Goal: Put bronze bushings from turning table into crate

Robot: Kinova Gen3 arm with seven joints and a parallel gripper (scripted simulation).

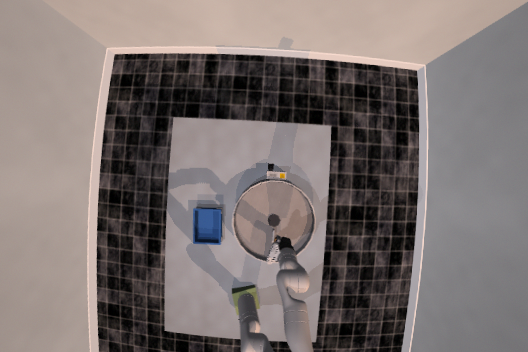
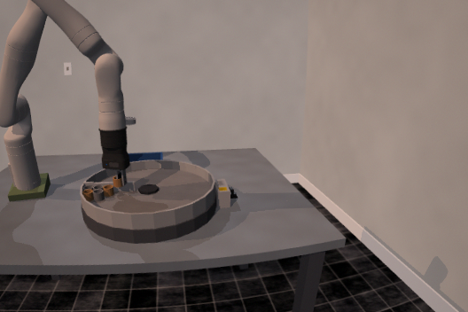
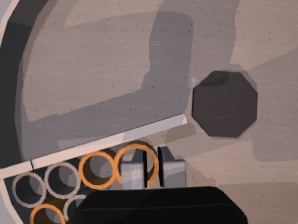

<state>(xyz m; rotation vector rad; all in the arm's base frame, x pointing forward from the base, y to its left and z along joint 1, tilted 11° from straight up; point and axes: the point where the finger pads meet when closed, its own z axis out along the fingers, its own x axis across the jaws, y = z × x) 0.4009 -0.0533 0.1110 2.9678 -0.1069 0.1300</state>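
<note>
The blue crate is 37 cm to the left of my hand, 8 cm below it and 5 cm behind it. Round my hand: round turning table: 7 cm ahead, 5 cm below, 4 cm to the left.
</note>
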